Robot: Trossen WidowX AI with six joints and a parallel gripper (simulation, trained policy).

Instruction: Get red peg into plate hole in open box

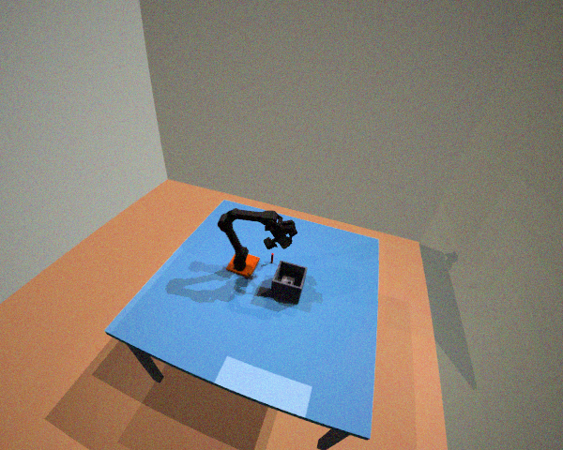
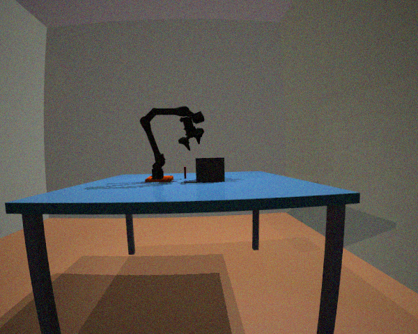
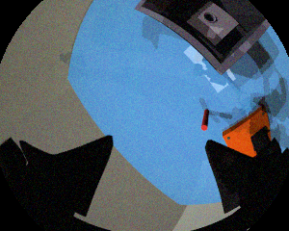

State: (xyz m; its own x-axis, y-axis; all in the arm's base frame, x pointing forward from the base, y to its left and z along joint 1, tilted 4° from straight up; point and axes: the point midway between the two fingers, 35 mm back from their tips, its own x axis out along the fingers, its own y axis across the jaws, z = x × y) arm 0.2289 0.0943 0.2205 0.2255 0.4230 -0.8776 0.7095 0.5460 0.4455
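Now: the red peg 170 mm below my gripper tip, 70 mm behind it and 20 mm to the left of it.
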